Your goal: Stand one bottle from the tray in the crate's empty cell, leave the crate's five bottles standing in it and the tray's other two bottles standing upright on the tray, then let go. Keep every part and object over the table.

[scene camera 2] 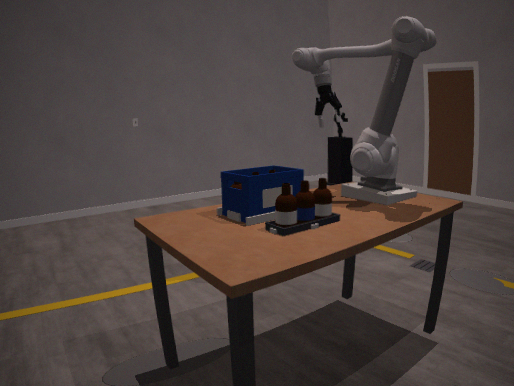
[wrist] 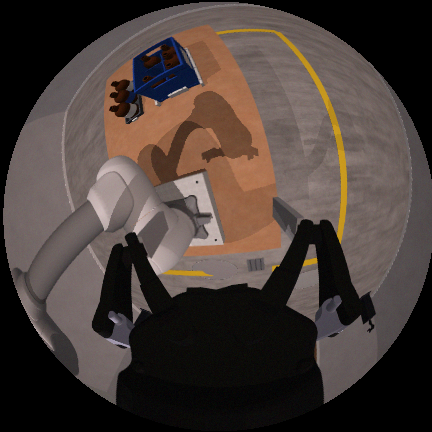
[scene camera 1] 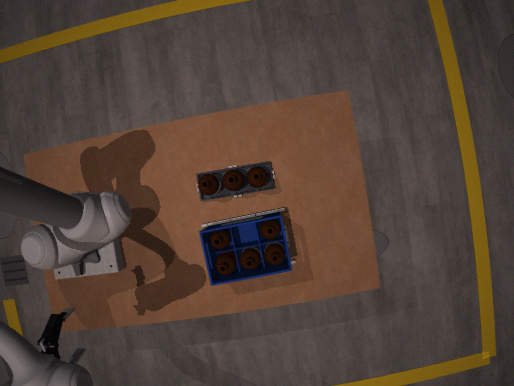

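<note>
Three brown bottles stand upright in a row on the dark tray: one near the robot base, a middle one with a blue label, and a far one. The blue crate holds five brown bottles; its empty cell is the middle one of the row facing the tray. My gripper is wide open and empty, high up and away from crate and tray.
The wooden table carries the arm's base plate at one end. In scene camera 1, my gripper appears outside the table's outline. A black pedestal stands beyond the table.
</note>
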